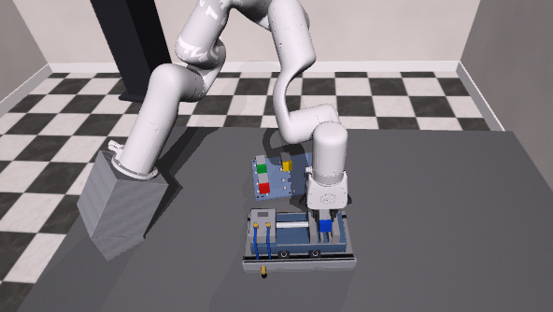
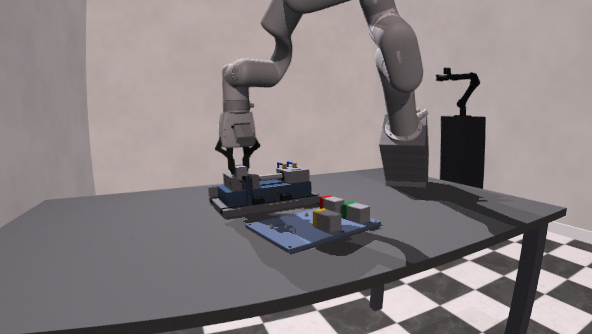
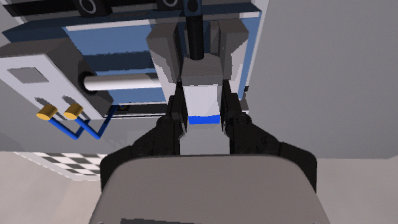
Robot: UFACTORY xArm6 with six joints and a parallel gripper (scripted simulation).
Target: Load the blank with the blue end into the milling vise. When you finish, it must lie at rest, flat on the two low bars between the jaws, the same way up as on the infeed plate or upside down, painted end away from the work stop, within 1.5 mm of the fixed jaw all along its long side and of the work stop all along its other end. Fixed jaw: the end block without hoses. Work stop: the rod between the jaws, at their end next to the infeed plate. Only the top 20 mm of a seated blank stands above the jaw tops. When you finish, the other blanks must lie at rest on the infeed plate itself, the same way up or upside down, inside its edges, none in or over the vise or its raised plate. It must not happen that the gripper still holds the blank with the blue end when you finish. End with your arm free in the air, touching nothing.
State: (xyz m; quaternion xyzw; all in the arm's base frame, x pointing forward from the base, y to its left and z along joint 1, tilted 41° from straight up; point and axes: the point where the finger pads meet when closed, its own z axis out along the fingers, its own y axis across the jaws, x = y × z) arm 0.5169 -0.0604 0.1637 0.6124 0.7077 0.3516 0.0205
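Now: the blue-ended blank 2 cm below my hand. Also, from my hand: moving jaw 5 cm below, 3 cm behind, 1 cm to the right; hose block 16 cm behind, 5 cm to the right, 5 cm below; fixed jaw 5 cm below, 2 cm ahead, 1 cm to the left.
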